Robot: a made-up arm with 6 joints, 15 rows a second.
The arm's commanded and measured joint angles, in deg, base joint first. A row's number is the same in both.
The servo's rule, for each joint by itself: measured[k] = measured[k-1] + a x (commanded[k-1-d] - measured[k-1]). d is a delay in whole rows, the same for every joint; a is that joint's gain. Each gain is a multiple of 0.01, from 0.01 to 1. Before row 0 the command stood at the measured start. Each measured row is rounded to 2 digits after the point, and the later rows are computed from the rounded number. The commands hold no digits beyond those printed.
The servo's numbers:
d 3
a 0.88 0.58 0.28 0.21 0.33 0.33
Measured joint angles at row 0: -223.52 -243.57 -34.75 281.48 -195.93 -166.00
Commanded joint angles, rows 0 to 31: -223.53 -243.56 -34.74 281.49 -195.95 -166.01; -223.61 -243.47 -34.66 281.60 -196.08 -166.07; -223.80 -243.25 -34.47 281.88 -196.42 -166.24; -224.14 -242.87 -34.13 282.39 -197.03 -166.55; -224.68 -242.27 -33.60 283.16 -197.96 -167.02; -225.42 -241.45 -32.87 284.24 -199.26 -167.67; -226.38 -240.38 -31.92 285.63 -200.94 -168.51; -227.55 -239.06 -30.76 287.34 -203.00 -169.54; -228.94 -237.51 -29.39 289.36 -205.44 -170.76; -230.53 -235.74 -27.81 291.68 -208.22 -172.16; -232.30 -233.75 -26.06 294.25 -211.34 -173.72; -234.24 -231.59 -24.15 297.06 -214.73 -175.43; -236.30 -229.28 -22.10 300.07 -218.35 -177.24; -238.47 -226.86 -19.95 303.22 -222.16 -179.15; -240.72 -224.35 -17.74 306.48 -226.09 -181.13; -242.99 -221.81 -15.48 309.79 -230.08 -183.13; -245.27 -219.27 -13.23 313.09 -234.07 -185.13; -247.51 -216.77 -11.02 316.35 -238.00 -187.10; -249.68 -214.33 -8.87 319.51 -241.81 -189.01; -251.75 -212.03 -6.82 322.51 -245.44 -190.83; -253.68 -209.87 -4.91 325.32 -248.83 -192.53; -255.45 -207.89 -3.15 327.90 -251.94 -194.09; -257.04 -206.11 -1.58 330.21 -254.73 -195.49; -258.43 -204.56 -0.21 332.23 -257.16 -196.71; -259.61 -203.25 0.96 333.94 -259.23 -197.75; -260.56 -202.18 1.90 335.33 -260.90 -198.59; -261.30 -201.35 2.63 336.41 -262.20 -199.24; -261.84 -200.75 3.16 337.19 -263.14 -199.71; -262.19 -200.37 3.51 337.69 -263.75 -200.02; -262.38 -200.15 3.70 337.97 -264.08 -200.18; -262.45 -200.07 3.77 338.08 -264.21 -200.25; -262.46 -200.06 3.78 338.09 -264.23 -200.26
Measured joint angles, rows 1 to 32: -223.52 -243.57 -34.75 281.48 -195.93 -166.00; -223.52 -243.57 -34.75 281.48 -195.93 -166.00; -223.52 -243.57 -34.75 281.48 -195.93 -166.00; -223.53 -243.56 -34.75 281.48 -195.94 -166.00; -223.60 -243.51 -34.72 281.51 -195.99 -166.02; -223.78 -243.36 -34.65 281.59 -196.13 -166.09; -224.10 -243.08 -34.50 281.76 -196.43 -166.24; -224.61 -242.61 -34.25 282.05 -196.93 -166.50; -225.32 -241.94 -33.86 282.51 -197.70 -166.89; -226.25 -241.04 -33.32 283.17 -198.77 -167.42; -227.39 -239.89 -32.60 284.05 -200.17 -168.12; -228.75 -238.51 -31.70 285.17 -201.91 -168.99; -230.32 -236.90 -30.61 286.54 -203.99 -170.04; -232.06 -235.07 -29.34 288.16 -206.42 -171.25; -233.98 -233.05 -27.89 290.03 -209.16 -172.63; -236.02 -230.86 -26.27 292.14 -212.19 -174.15; -238.18 -228.54 -24.50 294.47 -215.48 -175.80; -240.42 -226.11 -22.61 296.99 -218.98 -177.56; -242.68 -223.62 -20.61 299.68 -222.64 -179.40; -244.96 -221.10 -18.54 302.50 -226.41 -181.29; -247.20 -218.59 -16.43 305.41 -230.23 -183.21; -249.38 -216.12 -14.31 308.37 -234.05 -185.12; -251.47 -213.75 -12.21 311.34 -237.81 -187.00; -253.41 -211.50 -10.17 314.28 -241.45 -188.82; -255.21 -209.41 -8.20 317.14 -244.91 -190.56; -256.82 -207.50 -6.35 319.88 -248.15 -192.19; -258.24 -205.79 -4.63 322.47 -251.12 -193.68; -259.45 -204.32 -3.06 324.88 -253.80 -195.02; -260.43 -203.08 -1.67 327.07 -256.14 -196.20; -261.20 -202.08 -0.47 329.03 -258.14 -197.20; -261.76 -201.31 0.55 330.74 -259.79 -198.03; -262.14 -200.76 1.38 332.20 -261.10 -198.69
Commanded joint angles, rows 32 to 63: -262.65 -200.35 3.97 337.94 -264.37 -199.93; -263.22 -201.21 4.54 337.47 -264.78 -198.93; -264.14 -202.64 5.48 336.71 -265.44 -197.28; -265.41 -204.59 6.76 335.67 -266.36 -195.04; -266.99 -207.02 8.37 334.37 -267.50 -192.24; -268.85 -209.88 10.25 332.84 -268.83 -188.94; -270.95 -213.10 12.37 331.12 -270.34 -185.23; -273.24 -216.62 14.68 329.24 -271.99 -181.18; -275.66 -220.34 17.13 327.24 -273.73 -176.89; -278.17 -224.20 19.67 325.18 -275.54 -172.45; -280.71 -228.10 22.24 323.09 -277.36 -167.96; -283.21 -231.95 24.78 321.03 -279.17 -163.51; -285.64 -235.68 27.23 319.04 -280.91 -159.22; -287.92 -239.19 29.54 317.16 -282.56 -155.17; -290.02 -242.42 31.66 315.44 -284.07 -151.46; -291.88 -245.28 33.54 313.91 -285.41 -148.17; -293.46 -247.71 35.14 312.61 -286.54 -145.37; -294.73 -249.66 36.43 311.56 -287.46 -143.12; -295.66 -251.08 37.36 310.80 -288.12 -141.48; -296.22 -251.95 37.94 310.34 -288.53 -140.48; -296.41 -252.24 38.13 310.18 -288.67 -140.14; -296.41 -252.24 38.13 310.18 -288.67 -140.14; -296.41 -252.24 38.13 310.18 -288.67 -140.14; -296.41 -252.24 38.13 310.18 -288.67 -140.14; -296.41 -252.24 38.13 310.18 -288.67 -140.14; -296.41 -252.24 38.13 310.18 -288.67 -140.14; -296.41 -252.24 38.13 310.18 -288.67 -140.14; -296.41 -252.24 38.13 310.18 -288.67 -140.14; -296.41 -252.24 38.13 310.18 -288.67 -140.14; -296.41 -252.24 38.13 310.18 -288.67 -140.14; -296.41 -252.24 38.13 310.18 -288.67 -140.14; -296.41 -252.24 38.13 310.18 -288.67 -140.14
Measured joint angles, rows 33 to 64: -262.35 -200.41 2.03 333.41 -262.08 -199.18; -262.44 -200.21 2.52 334.39 -262.78 -199.53; -262.46 -200.12 2.87 335.17 -263.26 -199.77; -262.63 -200.25 3.18 335.75 -263.63 -199.82; -263.15 -200.81 3.56 336.11 -264.01 -199.53; -264.02 -201.87 4.10 336.24 -264.48 -198.79; -265.24 -203.45 4.84 336.12 -265.10 -197.55; -266.78 -205.52 5.83 335.75 -265.89 -195.80; -268.60 -208.05 7.07 335.14 -266.86 -193.54; -270.67 -210.98 8.55 334.30 -268.01 -190.80; -272.93 -214.25 10.27 333.24 -269.32 -187.63; -275.33 -217.78 12.19 331.98 -270.78 -184.09; -277.83 -221.50 14.28 330.55 -272.35 -180.25; -280.36 -225.33 16.51 328.98 -274.00 -176.19; -282.87 -229.17 18.83 327.31 -275.71 -172.01; -285.31 -232.95 21.18 325.57 -277.43 -167.79; -287.61 -236.57 23.52 323.80 -279.12 -163.63; -289.73 -239.96 25.80 322.04 -280.75 -159.61; -291.62 -243.05 27.97 320.33 -282.29 -155.83; -293.24 -245.75 29.98 318.71 -283.69 -152.38; -294.55 -248.02 31.79 317.21 -284.93 -149.32; -295.53 -249.79 33.35 315.86 -285.98 -146.73; -296.14 -251.04 34.64 314.70 -286.82 -144.67; -296.38 -251.74 35.62 313.75 -287.43 -143.18; -296.41 -252.03 36.32 313.00 -287.84 -142.18; -296.41 -252.15 36.83 312.41 -288.11 -141.51; -296.41 -252.20 37.19 311.94 -288.29 -141.06; -296.41 -252.22 37.45 311.57 -288.42 -140.76; -296.41 -252.23 37.64 311.28 -288.50 -140.56; -296.41 -252.24 37.78 311.05 -288.56 -140.42; -296.41 -252.24 37.88 310.87 -288.60 -140.33; -296.41 -252.24 37.95 310.73 -288.62 -140.27
